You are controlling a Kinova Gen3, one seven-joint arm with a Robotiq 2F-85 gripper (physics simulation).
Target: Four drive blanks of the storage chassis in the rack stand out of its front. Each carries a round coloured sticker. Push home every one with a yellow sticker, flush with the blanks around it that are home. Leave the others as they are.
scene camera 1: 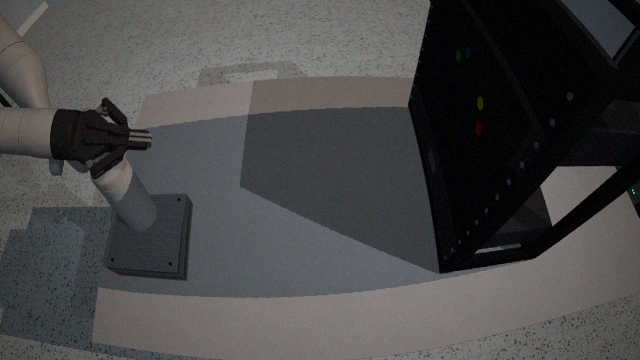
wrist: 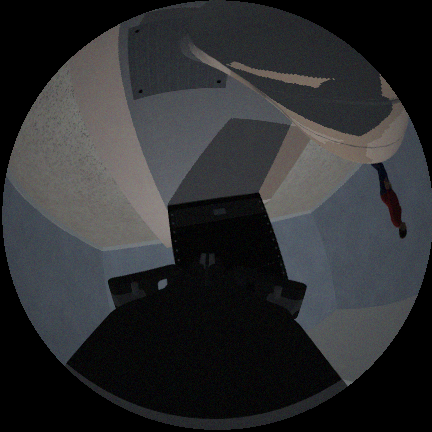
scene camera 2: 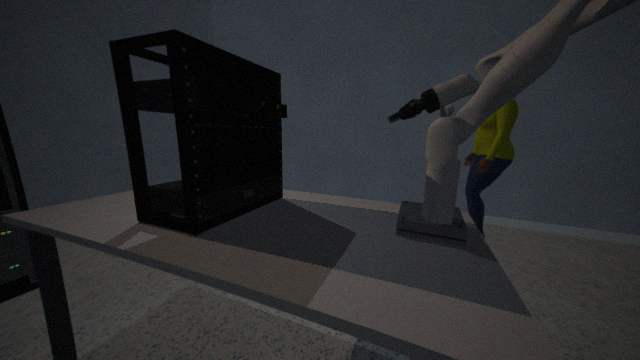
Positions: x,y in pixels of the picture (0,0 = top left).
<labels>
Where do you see a rack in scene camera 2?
228,170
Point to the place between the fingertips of my gripper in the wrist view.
207,261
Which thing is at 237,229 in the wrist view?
A rack.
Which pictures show my gripper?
Scene camera 1, the wrist view and scene camera 2: all of them.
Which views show the rack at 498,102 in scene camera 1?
Scene camera 1, the wrist view and scene camera 2: all of them.
</labels>
